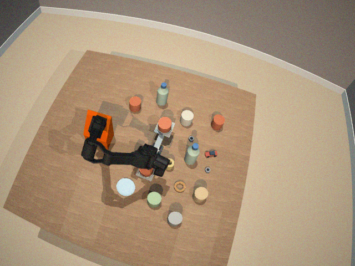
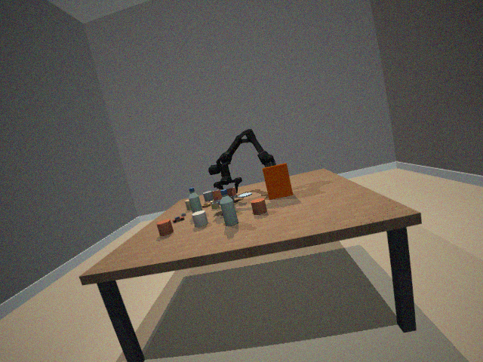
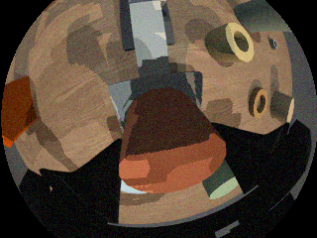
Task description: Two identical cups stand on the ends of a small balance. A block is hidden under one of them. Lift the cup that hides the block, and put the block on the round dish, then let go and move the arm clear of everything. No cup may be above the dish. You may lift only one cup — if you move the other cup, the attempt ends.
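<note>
Right now my gripper tip is 11 cm to the left of the round pale blue dish, 8 cm past it and 4 cm above it. Round my gripper tip: cup (2 cm to the right, 1 cm above); then balance (14 cm to the left, 2 cm below, 1 cm ahead); then balance beam (14 cm to the left, 1 cm below, 1 cm ahead).
</note>
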